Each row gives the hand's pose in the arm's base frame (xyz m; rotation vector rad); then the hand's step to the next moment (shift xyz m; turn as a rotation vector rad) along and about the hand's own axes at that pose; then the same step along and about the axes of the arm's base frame.
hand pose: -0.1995 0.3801 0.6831 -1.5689 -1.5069 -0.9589
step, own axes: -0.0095 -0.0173 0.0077 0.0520 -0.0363 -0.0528
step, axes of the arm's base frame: -0.0174 0.0032 -0.0116 -0.0359 -0.0233 0.0706
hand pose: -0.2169 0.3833 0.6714 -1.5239 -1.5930 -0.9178
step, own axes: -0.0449 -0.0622 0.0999 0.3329 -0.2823 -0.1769
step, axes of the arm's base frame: -0.0643 0.0642 -0.0873 -0.2847 -0.0096 0.3751
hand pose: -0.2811 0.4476 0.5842 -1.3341 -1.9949 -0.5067
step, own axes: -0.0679 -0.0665 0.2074 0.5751 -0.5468 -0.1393
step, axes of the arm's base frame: -0.1100 0.0625 -0.1899 -0.5986 0.0669 0.5351
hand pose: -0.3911 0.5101 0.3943 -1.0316 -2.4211 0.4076
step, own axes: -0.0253 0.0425 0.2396 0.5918 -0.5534 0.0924
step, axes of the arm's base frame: -0.0866 -0.0102 -0.2286 -0.7356 0.0552 0.3476
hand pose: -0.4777 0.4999 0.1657 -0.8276 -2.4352 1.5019
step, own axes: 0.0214 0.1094 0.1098 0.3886 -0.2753 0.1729
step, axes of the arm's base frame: -0.0226 -0.0362 -0.1505 -0.4966 -0.0206 0.0981
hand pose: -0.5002 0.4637 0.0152 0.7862 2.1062 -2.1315
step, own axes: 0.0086 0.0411 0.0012 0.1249 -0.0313 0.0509
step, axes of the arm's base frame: 0.0075 -0.0015 -0.0413 -0.1367 -0.0065 -0.0211
